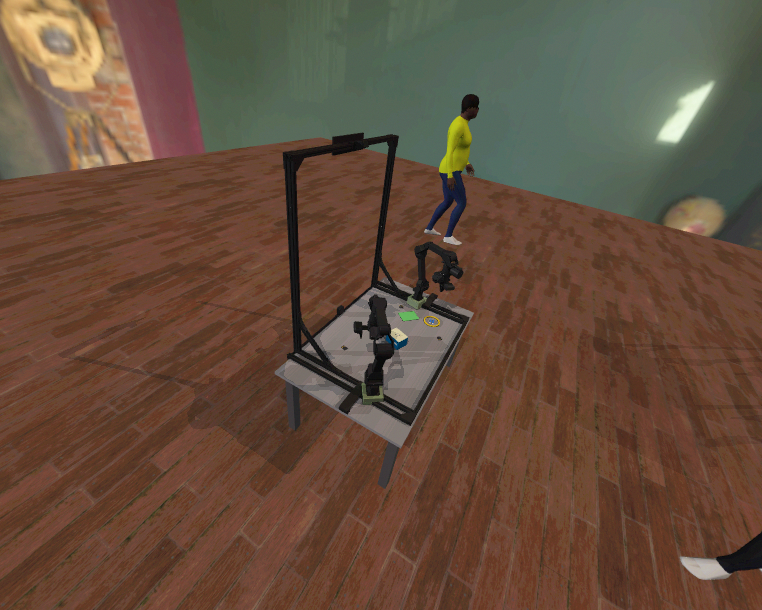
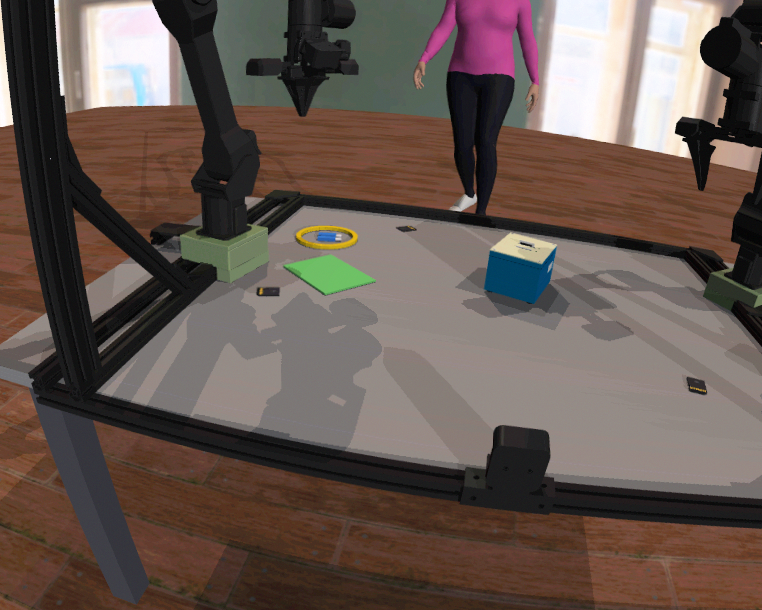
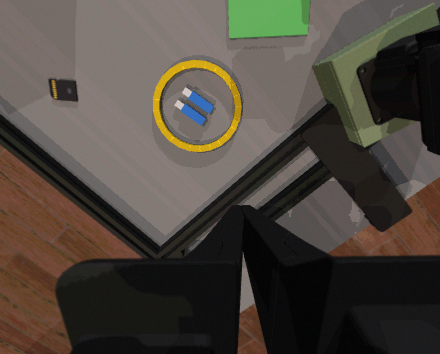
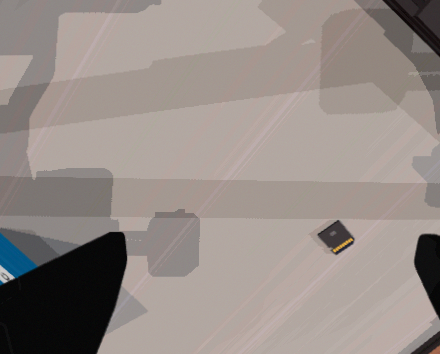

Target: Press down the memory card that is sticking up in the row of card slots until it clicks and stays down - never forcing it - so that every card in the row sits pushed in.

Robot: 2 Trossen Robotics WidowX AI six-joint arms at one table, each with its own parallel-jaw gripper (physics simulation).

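Observation:
The slot box is blue with a cream top and stands at the right of the table. A dark slot shows on its top. The cards in it are too small to make out. My left gripper is shut and empty. It hangs high over the table's far left corner, far from the box. My right gripper is open and empty, above the table to the left of the box.
A yellow ring lies around two blue sticks, beside a green sheet. Loose memory cards lie flat. A black gantry stands on the table. A person walks behind.

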